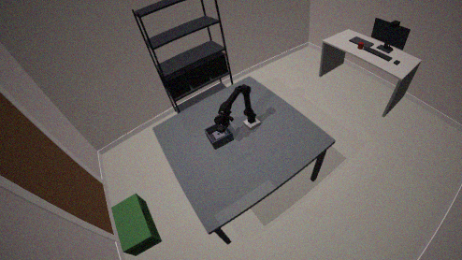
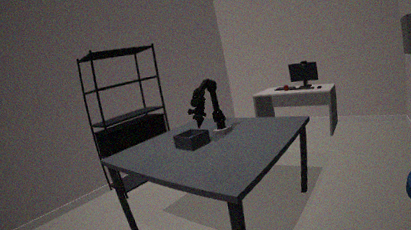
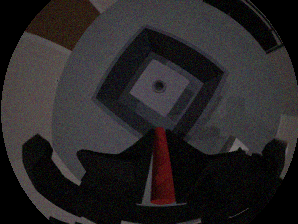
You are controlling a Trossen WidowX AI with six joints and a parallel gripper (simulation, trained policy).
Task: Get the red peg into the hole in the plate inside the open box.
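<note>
The light plate is 50 mm ahead of my gripper tip, 50 mm to the right of it and 80 mm below it. Round my gripper tip: dark box (50 mm ahead, 50 mm to the right, 100 mm below); then red peg (10 mm behind, 10 mm to the left, 30 mm above).
</note>
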